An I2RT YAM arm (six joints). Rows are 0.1 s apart.
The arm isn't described. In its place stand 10 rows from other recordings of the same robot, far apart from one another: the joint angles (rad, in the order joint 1, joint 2, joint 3, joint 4, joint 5, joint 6), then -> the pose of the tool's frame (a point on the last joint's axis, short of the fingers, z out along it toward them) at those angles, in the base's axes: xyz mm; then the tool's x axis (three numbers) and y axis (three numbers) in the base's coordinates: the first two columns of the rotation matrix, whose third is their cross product.
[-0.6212, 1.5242, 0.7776, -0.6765, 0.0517, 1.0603] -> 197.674 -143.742 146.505 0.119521 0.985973 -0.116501 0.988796 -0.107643 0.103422
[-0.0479, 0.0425, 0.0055, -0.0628, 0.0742, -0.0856] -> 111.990 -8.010 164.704 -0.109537 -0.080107 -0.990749 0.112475 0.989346 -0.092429
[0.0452, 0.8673, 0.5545, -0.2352, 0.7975, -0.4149] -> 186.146 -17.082 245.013 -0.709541 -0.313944 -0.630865 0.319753 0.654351 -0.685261
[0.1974, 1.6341, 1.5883, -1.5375, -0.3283, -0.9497] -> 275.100 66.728 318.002 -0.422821 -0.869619 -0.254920 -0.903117 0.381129 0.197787
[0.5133, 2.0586, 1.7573, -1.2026, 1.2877, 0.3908] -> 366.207 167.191 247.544 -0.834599 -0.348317 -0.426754 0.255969 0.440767 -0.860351
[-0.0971, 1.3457, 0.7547, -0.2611, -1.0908, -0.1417] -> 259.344 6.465 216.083 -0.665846 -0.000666 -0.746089 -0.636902 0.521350 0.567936
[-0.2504, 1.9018, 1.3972, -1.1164, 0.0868, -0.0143] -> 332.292 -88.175 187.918 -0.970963 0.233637 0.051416 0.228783 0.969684 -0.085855
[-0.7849, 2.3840, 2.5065, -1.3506, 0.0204, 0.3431] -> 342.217 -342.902 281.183 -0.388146 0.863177 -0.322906 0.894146 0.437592 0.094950
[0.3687, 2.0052, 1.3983, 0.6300, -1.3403, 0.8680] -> 406.042 194.038 264.434 -0.741651 -0.099667 -0.663340 -0.656475 -0.095336 0.748300
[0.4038, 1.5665, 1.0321, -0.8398, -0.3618, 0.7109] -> 253.655 122.085 199.121 -0.964680 0.251459 0.078496 0.261834 0.882578 0.390511
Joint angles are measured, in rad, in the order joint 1, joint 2, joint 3, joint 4, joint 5, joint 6. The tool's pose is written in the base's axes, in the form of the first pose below.
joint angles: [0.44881 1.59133 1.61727 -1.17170 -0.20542 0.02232]
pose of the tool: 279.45 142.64 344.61 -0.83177 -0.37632 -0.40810 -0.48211 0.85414 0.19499
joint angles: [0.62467 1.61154 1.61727 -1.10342 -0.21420 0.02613]
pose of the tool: 259.18 196.19 341.85 -0.73879 -0.50118 -0.45055 -0.63094 0.74932 0.20106
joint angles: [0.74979 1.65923 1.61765 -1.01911 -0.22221 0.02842]
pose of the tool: 246.17 239.96 331.35 -0.65953 -0.57629 -0.48261 -0.72503 0.65715 0.20613
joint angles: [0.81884 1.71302 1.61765 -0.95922 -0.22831 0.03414]
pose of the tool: 240.47 268.91 316.72 -0.62060 -0.61489 -0.48658 -0.76697 0.60509 0.21357
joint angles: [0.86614 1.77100 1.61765 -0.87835 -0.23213 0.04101]
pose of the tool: 239.63 294.47 300.86 -0.58897 -0.63108 -0.50483 -0.79442 0.56678 0.21830
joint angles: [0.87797 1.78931 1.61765 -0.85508 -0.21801 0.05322]
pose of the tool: 240.09 301.29 295.44 -0.58949 -0.62883 -0.50703 -0.79250 0.57171 0.21233
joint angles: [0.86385 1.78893 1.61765 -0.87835 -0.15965 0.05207]
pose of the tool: 244.54 294.98 293.95 -0.60427 -0.62827 -0.49004 -0.77169 0.61460 0.16359
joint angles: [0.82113 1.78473 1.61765 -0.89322 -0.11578 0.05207]
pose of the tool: 256.63 281.70 294.49 -0.63355 -0.60466 -0.48270 -0.73350 0.66790 0.12609
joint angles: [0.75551 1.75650 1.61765 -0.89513 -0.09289 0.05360]
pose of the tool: 271.19 259.98 304.42 -0.66306 -0.55128 -0.50640 -0.68269 0.72283 0.10699
